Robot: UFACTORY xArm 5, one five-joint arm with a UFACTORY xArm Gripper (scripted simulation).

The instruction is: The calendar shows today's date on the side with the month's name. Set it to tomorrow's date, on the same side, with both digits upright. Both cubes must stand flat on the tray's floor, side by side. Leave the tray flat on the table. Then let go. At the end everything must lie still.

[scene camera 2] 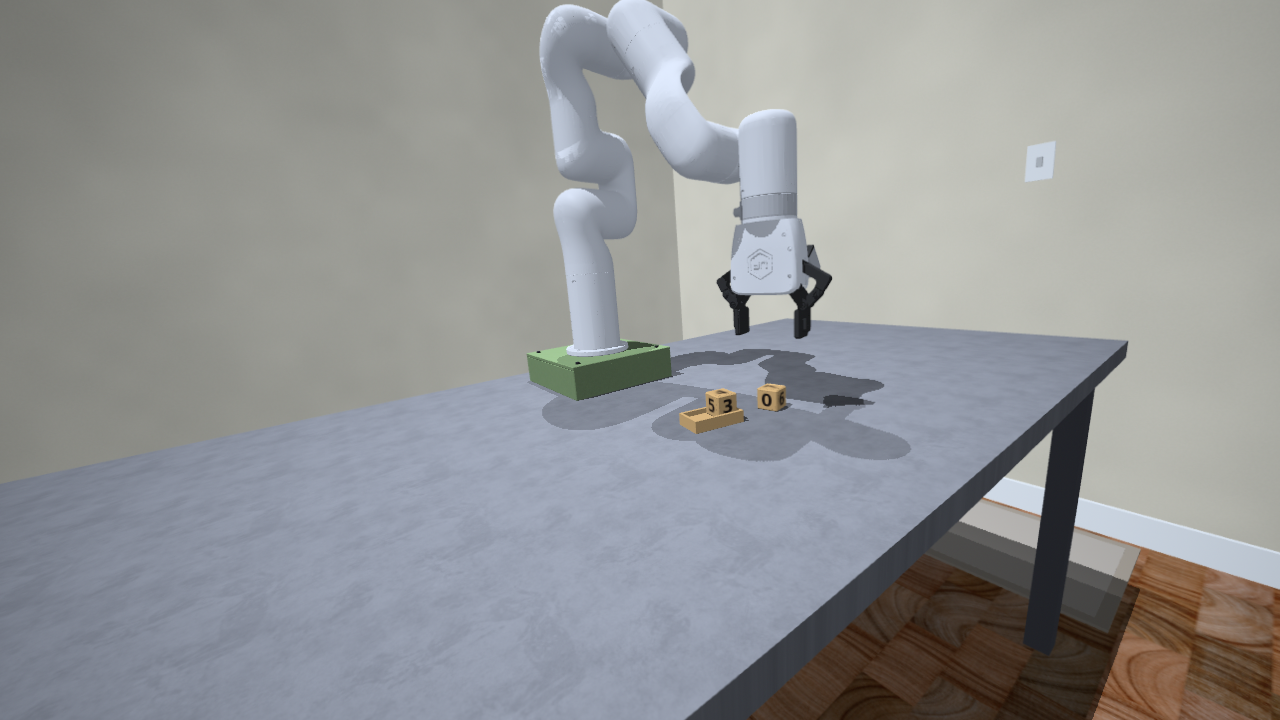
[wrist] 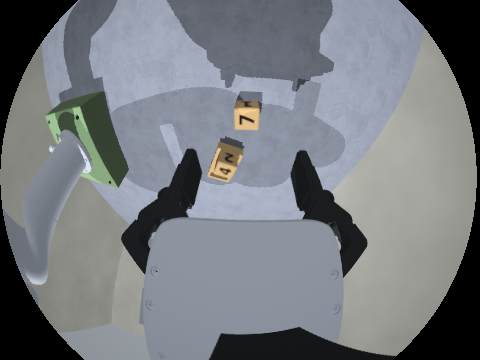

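My gripper (scene camera 2: pixel 770 335) is visible to me, and I find the same gripper again at (wrist: pixel 246 160). There is also a wooden tray (scene camera 2: pixel 698 421).
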